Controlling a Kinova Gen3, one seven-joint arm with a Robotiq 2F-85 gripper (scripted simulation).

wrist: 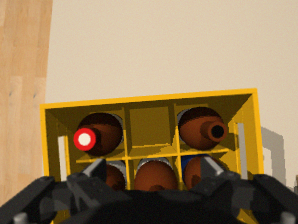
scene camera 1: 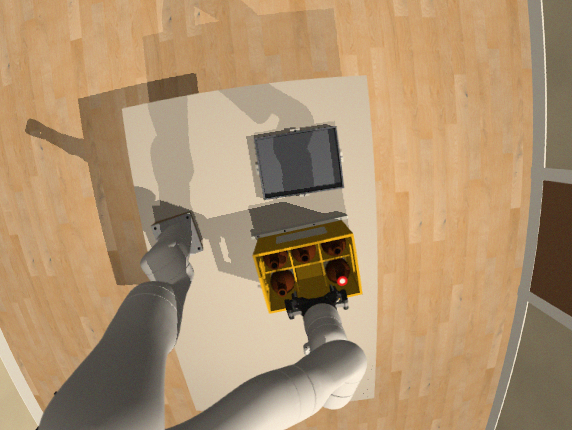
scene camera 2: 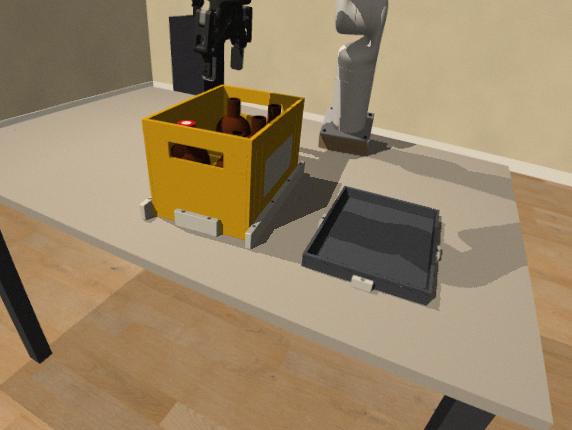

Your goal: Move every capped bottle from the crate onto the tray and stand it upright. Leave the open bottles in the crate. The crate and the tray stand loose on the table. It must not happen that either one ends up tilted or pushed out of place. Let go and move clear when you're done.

Scene:
my gripper: wrist 153, 168; scene camera 1; scene camera 2
dark grey tray: scene camera 1; scene camera 2; not seen in the wrist view (out of frame)
same spot on my gripper: [scene camera 2: 209, 62] = [scene camera 1: 336, 289]
same spot on dark grey tray: [scene camera 1: 308, 161] = [scene camera 2: 374, 247]

